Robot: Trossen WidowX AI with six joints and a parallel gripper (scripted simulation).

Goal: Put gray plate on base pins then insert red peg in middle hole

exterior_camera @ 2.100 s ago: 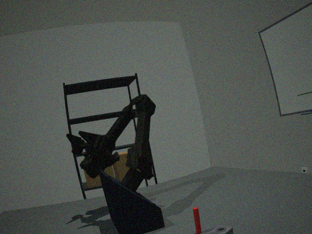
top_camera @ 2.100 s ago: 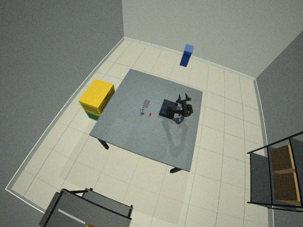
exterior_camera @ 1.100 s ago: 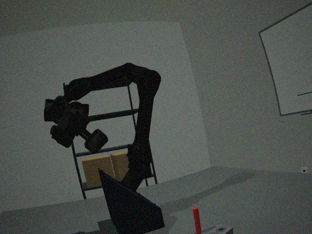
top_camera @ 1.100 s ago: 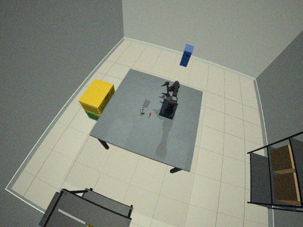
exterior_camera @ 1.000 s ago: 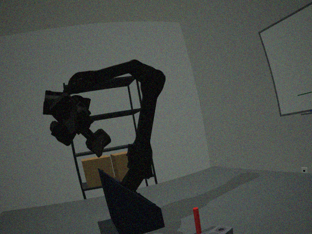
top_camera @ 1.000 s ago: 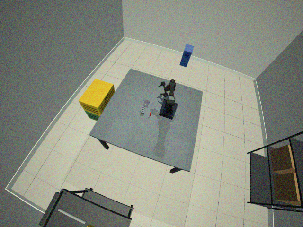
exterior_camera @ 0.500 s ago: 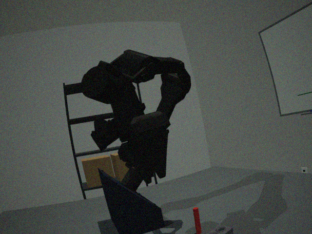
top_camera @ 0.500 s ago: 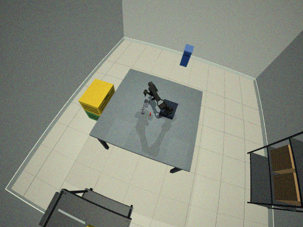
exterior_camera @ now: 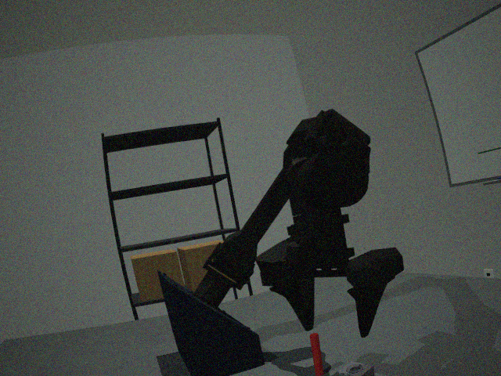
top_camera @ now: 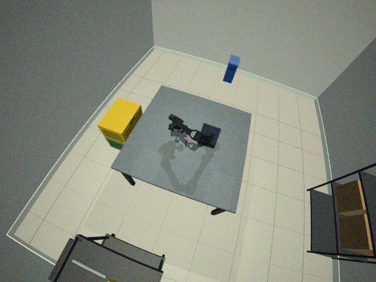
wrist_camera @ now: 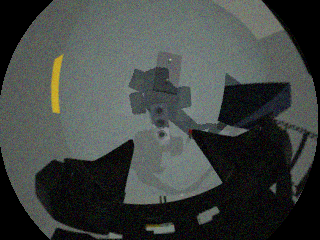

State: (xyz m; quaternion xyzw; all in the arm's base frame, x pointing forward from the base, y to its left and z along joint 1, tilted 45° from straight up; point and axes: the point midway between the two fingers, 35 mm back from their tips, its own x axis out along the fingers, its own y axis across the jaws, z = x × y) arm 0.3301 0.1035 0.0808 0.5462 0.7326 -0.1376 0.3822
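The gray plate lies 9 cm below my gripper tip. The rest, counted from my gripper tip: gray base: 14 cm to the right, 12 cm below, 1 cm ahead; red peg: 12 cm behind, 8 cm below, 1 cm to the left.
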